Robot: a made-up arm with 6 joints. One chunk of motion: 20 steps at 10 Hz.
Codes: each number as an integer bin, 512 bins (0 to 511) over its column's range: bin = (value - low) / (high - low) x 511, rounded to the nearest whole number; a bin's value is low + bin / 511 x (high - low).
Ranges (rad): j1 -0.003..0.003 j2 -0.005..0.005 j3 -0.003..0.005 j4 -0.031..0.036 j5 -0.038..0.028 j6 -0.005..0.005
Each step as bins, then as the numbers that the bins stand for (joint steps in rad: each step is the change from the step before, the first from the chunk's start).
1 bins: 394 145 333 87 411 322
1 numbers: 0.00163 -0.00216 0.00221 -0.01959 0.01508 0.00130
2 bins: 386 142 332 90 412 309
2 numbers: 0.00153 -0.00222 0.00220 -0.01920 0.01521 0.00105
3 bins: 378 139 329 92 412 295
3 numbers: 0.00144 -0.00228 0.00215 -0.01894 0.01521 0.00077
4 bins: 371 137 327 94 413 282
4 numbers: 0.00136 -0.00232 0.00212 -0.01868 0.01534 0.00052
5 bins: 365 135 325 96 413 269
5 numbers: 0.00129 -0.00236 0.00209 -0.01841 0.01534 0.00026
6 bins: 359 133 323 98 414 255
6 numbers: 0.00122 -0.00240 0.00206 -0.01815 0.01547 -0.00001
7 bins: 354 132 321 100 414 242
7 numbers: 0.00116 -0.00242 0.00203 -0.01789 0.01547 -0.00026
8 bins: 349 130 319 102 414 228
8 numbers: 0.00110 -0.00246 0.00199 -0.01763 0.01547 -0.00054
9 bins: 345 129 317 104 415 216
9 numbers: 0.00105 -0.00248 0.00196 -0.01736 0.01560 -0.00077
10 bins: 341 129 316 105 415 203
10 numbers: 0.00100 -0.00248 0.00195 -0.01723 0.01560 -0.00103
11 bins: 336 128 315 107 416 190
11 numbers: 0.00095 -0.00250 0.00193 -0.01697 0.01573 -0.00128
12 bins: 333 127 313 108 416 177
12 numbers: 0.00091 -0.00251 0.00190 -0.01684 0.01573 -0.00154
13 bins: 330 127 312 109 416 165
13 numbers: 0.00087 -0.00251 0.00188 -0.01671 0.01573 -0.00177
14 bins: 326 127 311 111 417 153
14 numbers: 0.00083 -0.00251 0.00187 -0.01645 0.01586 -0.00201
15 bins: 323 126 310 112 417 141
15 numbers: 0.00079 -0.00253 0.00185 -0.01632 0.01586 -0.00224
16 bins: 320 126 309 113 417 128
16 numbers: 0.00076 -0.00253 0.00184 -0.01618 0.01586 -0.00250
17 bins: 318 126 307 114 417 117
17 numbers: 0.00073 -0.00253 0.00181 -0.01605 0.01586 -0.00271
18 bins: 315 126 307 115 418 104
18 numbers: 0.00070 -0.00253 0.00181 -0.01592 0.01599 -0.00296
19 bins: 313 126 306 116 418 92
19 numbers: 0.00068 -0.00253 0.00179 -0.01579 0.01599 -0.00320
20 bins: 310 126 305 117 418 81
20 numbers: 0.00064 -0.00253 0.00177 -0.01566 0.01599 -0.00341
